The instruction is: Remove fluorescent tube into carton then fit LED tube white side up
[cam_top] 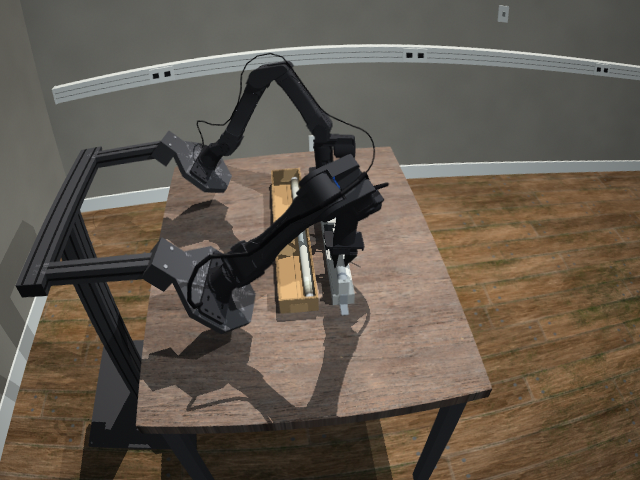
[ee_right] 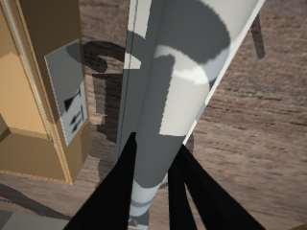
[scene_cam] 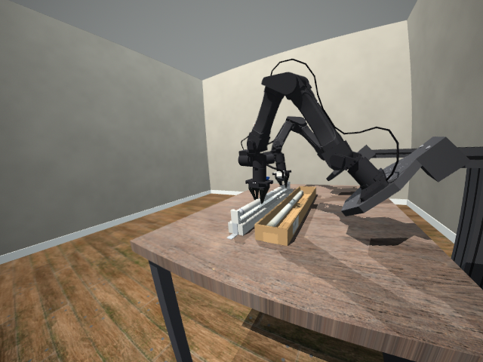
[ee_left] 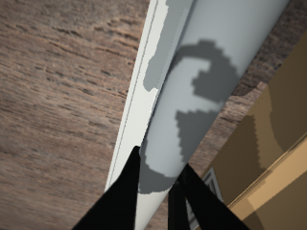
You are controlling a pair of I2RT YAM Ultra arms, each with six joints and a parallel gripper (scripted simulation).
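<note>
Right now the LED tube is 12 cm to the right of my left hand and 2 cm behind it. The rest, counted from my left hand: old fluorescent tube: 11 cm to the right, 11 cm behind, 5 cm below; light fixture: 12 cm to the right, 2 cm behind, 1 cm below; carton: 14 cm behind, 10 cm to the right, 4 cm below.
</note>
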